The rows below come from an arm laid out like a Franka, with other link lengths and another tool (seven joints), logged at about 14 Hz.
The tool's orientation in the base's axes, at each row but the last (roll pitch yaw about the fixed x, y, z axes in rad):
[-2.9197 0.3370 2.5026]
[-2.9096 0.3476 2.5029]
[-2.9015 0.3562 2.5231]
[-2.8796 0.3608 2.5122]
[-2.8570 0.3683 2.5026]
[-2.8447 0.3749 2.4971]
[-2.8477 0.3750 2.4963]
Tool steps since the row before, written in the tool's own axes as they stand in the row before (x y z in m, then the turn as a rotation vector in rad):
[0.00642 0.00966 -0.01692 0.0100 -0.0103 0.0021]
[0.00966 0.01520 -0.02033 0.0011 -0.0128 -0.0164]
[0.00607 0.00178 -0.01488 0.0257 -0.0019 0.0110]
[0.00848 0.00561 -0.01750 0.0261 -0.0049 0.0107]
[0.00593 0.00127 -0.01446 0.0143 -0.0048 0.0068]
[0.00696 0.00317 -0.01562 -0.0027 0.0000 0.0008]
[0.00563 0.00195 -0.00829 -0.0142 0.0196 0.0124]
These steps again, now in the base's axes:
[-0.00084 0.01700 0.01145 -0.0139 -0.0028 -0.0031]
[-0.00014 0.02435 0.01203 -0.0112 -0.0025 0.0174]
[-0.00557 0.01043 0.01103 -0.0193 0.0083 -0.0186]
[-0.00496 0.01593 0.01146 -0.0216 0.0064 -0.0177]
[-0.00520 0.01044 0.01048 -0.0131 0.0016 -0.0100]
[-0.00471 0.01305 0.01049 0.0021 -0.0019 0.0003]
[-0.00378 0.00818 0.00480 0.0248 0.0003 -0.0111]

